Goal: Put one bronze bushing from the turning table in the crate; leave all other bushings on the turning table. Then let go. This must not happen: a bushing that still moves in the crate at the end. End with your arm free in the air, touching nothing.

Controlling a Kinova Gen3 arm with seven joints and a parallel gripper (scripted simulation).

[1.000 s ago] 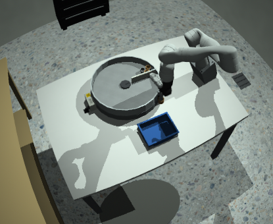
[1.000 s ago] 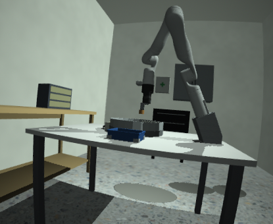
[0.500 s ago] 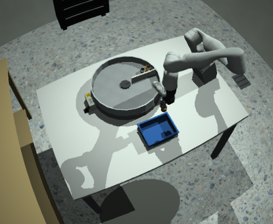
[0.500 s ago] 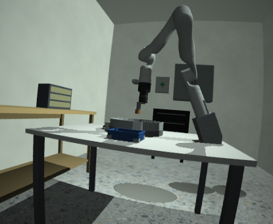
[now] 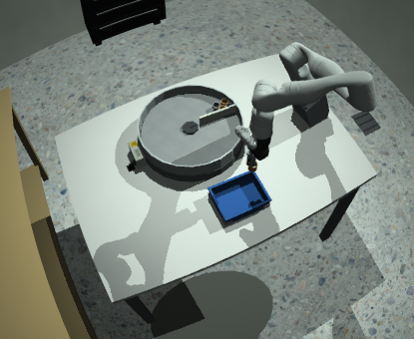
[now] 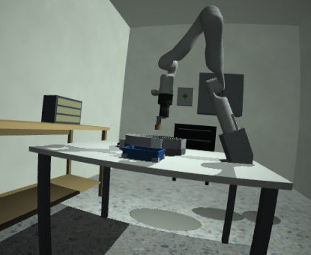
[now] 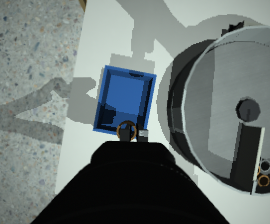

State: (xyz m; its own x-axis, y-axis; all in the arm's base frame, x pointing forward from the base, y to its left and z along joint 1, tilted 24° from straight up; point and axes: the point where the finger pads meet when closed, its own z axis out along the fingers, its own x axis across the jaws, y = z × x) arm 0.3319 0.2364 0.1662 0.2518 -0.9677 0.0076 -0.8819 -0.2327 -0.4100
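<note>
Right now the blue crate is 150 mm below my hand, 50 mm ahead of it and 40 mm to the left of it. From my hand the other things lie so: round grey turning table (300 mm to the right, 130 mm ahead, 120 mm below).
</note>
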